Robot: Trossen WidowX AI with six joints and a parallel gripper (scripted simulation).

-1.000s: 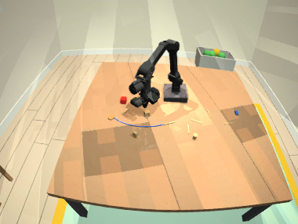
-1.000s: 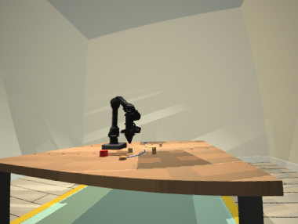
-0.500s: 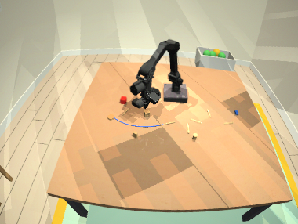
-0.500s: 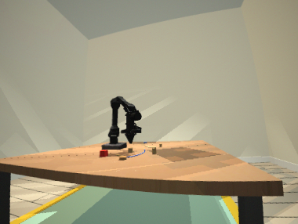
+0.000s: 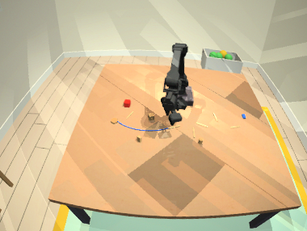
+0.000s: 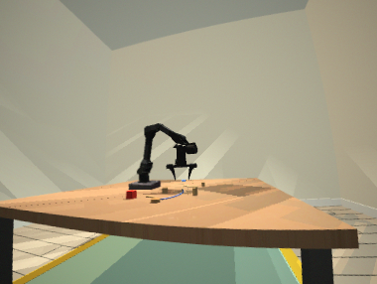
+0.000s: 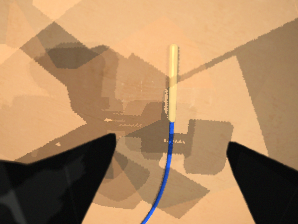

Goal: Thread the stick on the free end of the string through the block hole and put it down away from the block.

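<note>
Right now my gripper tip is 2 cm to the right of the thin wooden stick and 6 cm above it. The rest, counted from my gripper tip: round wooden button: 1 cm behind, 32 cm to the right, 5 cm below; then wooden block: 7 cm behind, 11 cm to the right, 4 cm below; then red cube: 17 cm behind, 27 cm to the right, 4 cm below.
</note>
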